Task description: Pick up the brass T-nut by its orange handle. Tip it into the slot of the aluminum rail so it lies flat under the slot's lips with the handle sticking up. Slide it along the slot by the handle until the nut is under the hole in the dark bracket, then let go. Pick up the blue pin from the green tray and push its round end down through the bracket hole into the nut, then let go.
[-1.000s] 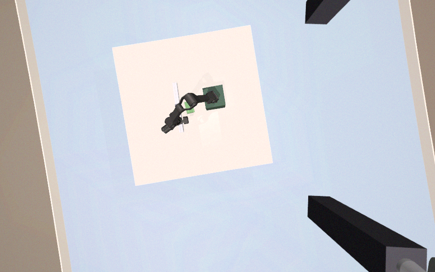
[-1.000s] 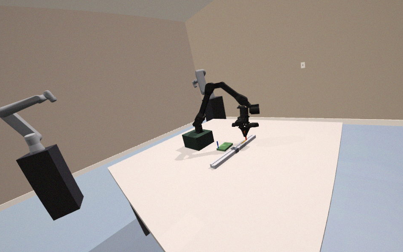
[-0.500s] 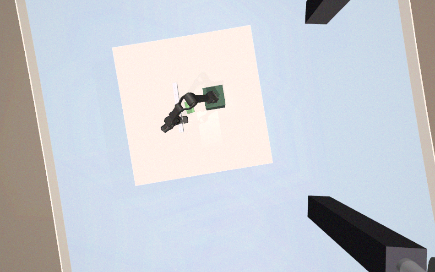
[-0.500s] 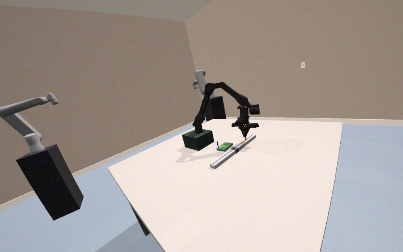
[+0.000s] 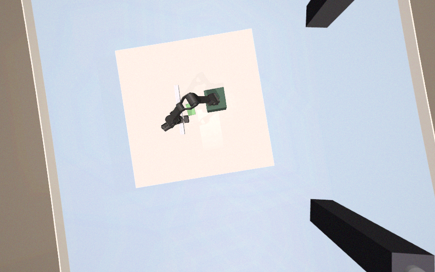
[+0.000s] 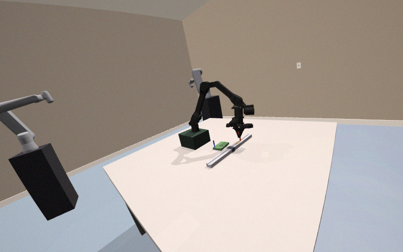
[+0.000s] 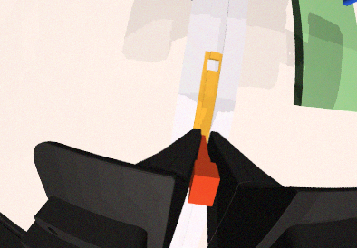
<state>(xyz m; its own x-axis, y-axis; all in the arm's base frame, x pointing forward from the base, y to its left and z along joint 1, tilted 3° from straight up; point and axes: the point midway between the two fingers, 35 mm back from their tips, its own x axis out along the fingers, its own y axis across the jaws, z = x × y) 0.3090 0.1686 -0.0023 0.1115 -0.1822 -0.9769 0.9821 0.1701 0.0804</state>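
Right now the aluminum rail is 20 mm ahead of my gripper tip, 110 mm to the right of it and 30 mm below it. Also, from my gripper tip: brass T-nut 20 mm to the right; then blue pin 90 mm behind, 150 mm to the right, 20 mm below; then green tray 90 mm behind, 130 mm to the right, 40 mm below.
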